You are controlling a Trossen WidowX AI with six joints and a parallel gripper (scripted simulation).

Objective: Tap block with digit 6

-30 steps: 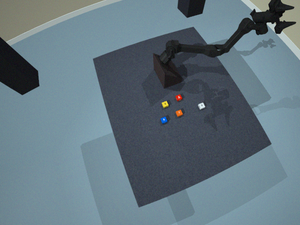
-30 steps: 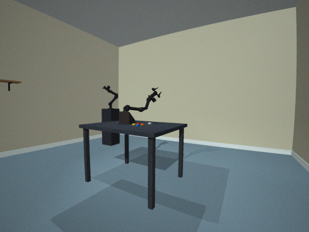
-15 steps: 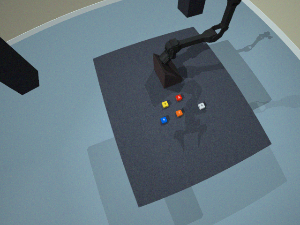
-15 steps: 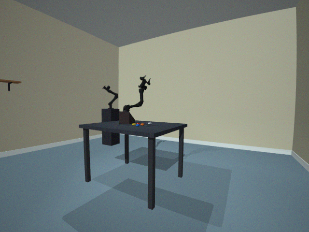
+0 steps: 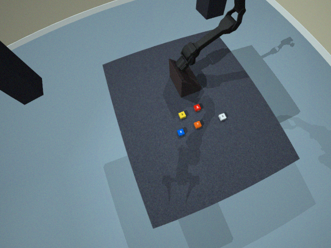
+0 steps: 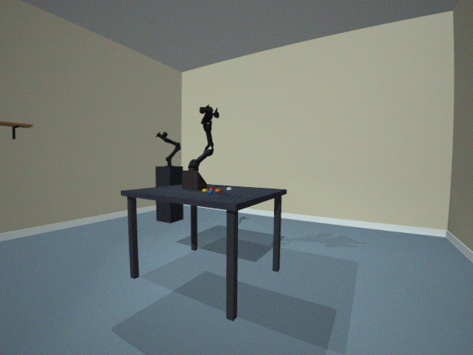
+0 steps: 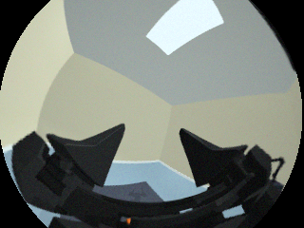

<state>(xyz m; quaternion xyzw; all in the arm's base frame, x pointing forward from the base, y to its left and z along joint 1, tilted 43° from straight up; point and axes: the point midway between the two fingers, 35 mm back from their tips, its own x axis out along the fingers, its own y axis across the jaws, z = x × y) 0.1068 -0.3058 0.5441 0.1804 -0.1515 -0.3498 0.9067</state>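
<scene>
The red block lies 70 mm ahead of my gripper tip, 130 mm to the right of it and 730 mm below it. From my gripper tip the other things lie so: white block: 190 mm ahead, 30 mm to the right, 730 mm below; then yellow block: 80 mm ahead, 230 mm to the right, 730 mm below; then orange block: 170 mm ahead, 180 mm to the right, 730 mm below.
</scene>
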